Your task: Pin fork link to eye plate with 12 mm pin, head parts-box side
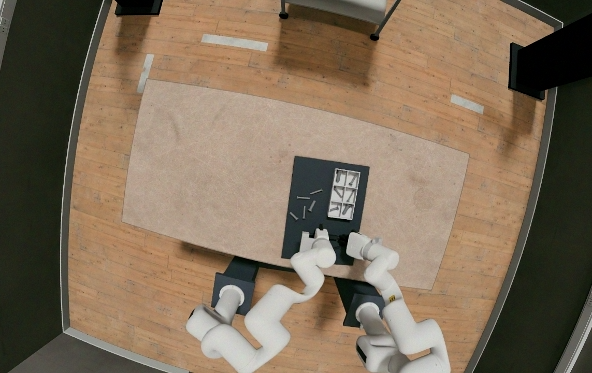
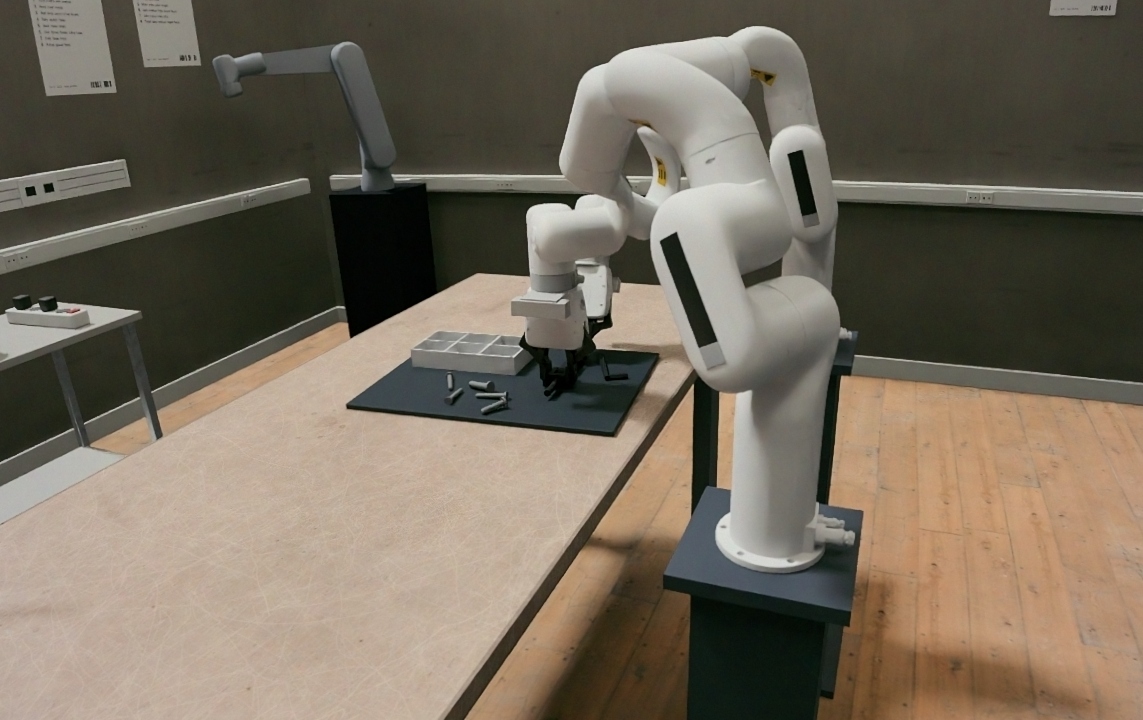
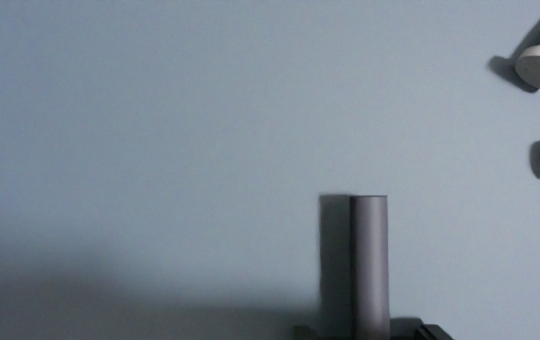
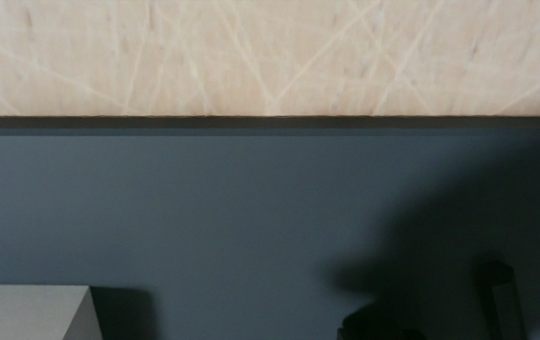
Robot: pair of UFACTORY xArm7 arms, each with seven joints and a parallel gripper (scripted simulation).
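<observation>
Right now my left hand is 130 mm short of the thicker pin, 40 mm to the right of it and 20 mm above it. Round my left hand: black l-shaped piece: 80 mm to the right, 70 mm behind, 20 mm below; black eye plate: 60 mm to the right, 10 mm below; dark mat: 100 mm ahead, 30 mm below, 20 mm to the right.
My right gripper is now 6 cm to the right of the black eye plate and 2 cm above it. From my right hand the other things lie so: black l-shaped piece 7 cm behind, 4 cm to the left, 2 cm below; white parts box 20 cm ahead, 4 cm to the left, 2 cm below; dark mat 10 cm ahead, 10 cm to the left, 3 cm below.
</observation>
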